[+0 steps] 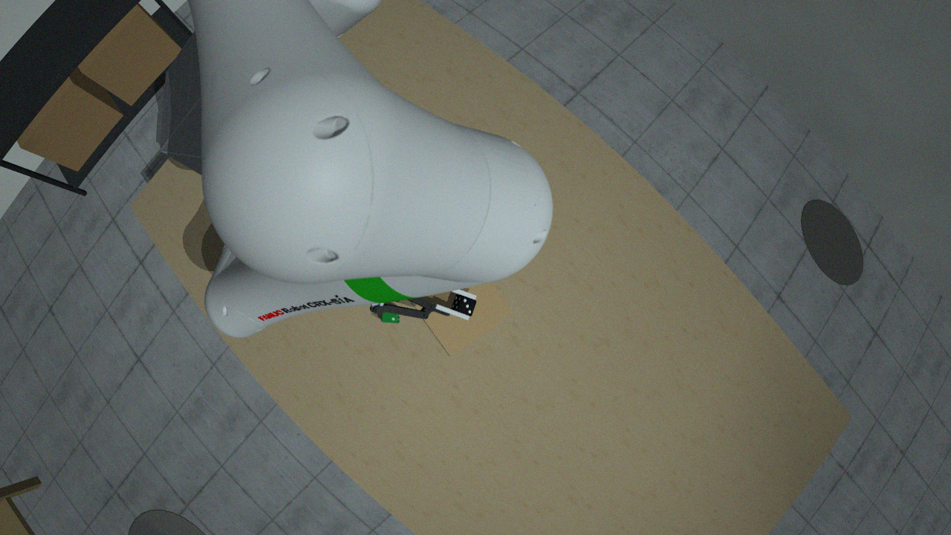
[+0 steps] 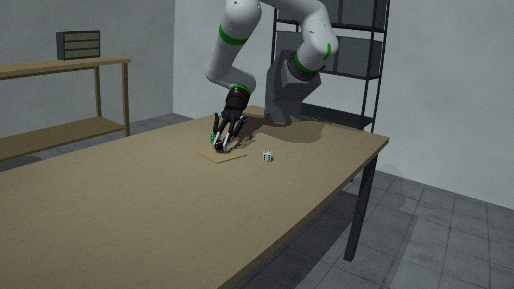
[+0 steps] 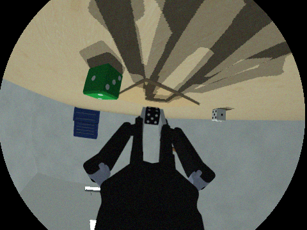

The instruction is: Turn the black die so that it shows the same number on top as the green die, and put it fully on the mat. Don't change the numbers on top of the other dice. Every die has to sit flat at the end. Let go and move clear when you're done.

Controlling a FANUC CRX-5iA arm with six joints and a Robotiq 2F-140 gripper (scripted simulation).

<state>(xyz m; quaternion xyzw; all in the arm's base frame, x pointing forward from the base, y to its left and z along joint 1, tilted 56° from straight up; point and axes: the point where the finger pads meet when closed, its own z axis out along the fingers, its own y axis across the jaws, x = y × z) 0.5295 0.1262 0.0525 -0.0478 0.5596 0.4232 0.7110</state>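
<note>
Now: the black die 1 cm to the left of my hand, 1 cm below it and 1 cm ahead of it. Round my hand: white die (13 cm to the left, 11 cm behind, 3 cm below); then green die (12 cm to the right, 3 cm below, 3 cm behind); then tan mat (4 cm below, 1 cm to the left, 1 cm ahead).
</note>
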